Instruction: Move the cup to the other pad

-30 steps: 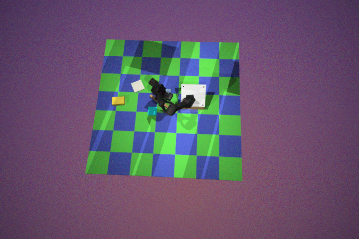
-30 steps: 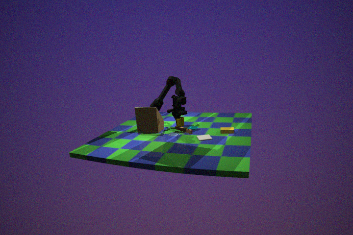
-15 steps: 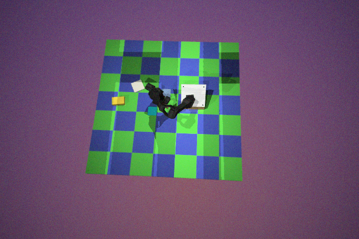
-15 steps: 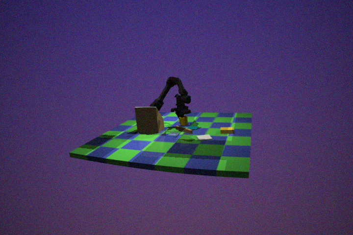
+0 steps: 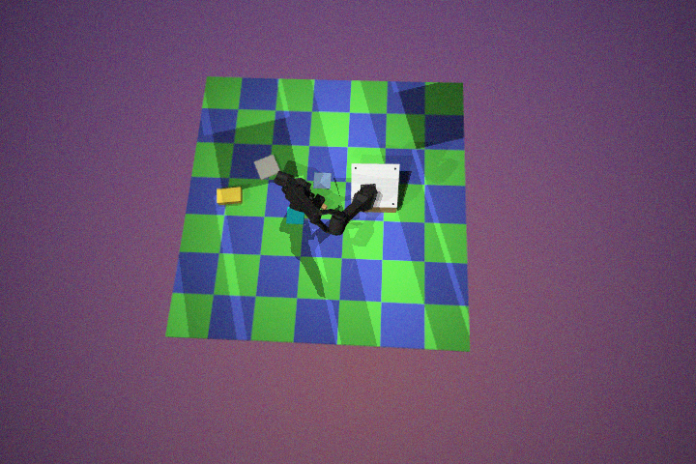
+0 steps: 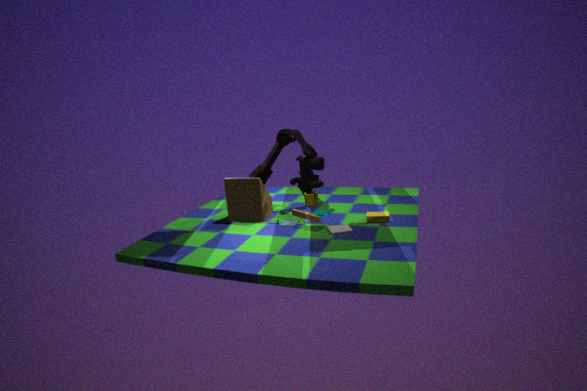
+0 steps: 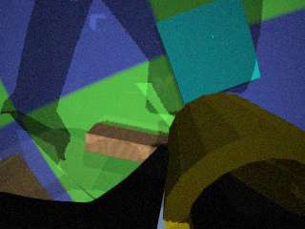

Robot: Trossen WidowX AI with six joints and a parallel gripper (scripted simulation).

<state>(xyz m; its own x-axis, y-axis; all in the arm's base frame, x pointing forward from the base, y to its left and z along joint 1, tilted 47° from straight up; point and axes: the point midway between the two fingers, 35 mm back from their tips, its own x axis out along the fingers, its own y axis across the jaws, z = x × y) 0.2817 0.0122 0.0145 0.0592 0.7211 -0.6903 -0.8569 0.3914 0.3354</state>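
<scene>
The teal pad lies 10 cm below my gripper tip, 6 cm ahead of it and 4 cm to the left of it. Round my gripper tip: light blue pad (13 cm to the right, 10 cm below, 7 cm behind); yellow cup (2 cm to the right, 2 cm ahead); orange-brown bar (8 cm below, 5 cm to the right).
</scene>
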